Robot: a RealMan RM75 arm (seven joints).
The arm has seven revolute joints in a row. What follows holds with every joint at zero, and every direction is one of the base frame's.
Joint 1 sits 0.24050 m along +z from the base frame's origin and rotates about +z.
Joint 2 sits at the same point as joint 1 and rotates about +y.
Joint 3 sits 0.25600 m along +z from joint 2 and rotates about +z.
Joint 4 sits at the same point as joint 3 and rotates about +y.
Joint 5 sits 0.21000 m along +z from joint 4 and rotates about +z.
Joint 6 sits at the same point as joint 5 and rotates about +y.
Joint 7 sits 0.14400 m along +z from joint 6 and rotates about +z.
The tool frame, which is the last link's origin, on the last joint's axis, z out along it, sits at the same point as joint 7; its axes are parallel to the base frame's.
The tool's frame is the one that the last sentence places.
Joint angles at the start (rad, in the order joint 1, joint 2, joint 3, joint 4, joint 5, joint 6, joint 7):
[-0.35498, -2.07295, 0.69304, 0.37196, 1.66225, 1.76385, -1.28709]
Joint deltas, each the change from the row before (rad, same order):
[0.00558, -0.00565, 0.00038, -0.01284, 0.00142, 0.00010, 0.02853]
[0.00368, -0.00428, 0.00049, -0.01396, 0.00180, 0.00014, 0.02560]
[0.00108, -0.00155, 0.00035, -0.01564, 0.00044, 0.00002, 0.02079]
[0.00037, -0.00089, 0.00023, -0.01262, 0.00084, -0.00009, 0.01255]
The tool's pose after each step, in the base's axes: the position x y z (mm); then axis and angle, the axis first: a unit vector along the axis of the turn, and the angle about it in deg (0 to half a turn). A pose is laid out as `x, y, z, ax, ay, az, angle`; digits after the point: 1 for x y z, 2 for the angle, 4 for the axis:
-282.9, 253.5, -13.0, -0.8403, -0.3020, -0.4502, 167.78
-283.0, 250.3, -16.7, -0.8407, -0.2989, -0.4516, 167.58
-283.1, 248.0, -19.6, -0.8406, -0.2970, -0.4530, 167.45
-283.2, 246.2, -21.8, -0.8400, -0.2970, -0.4541, 167.47

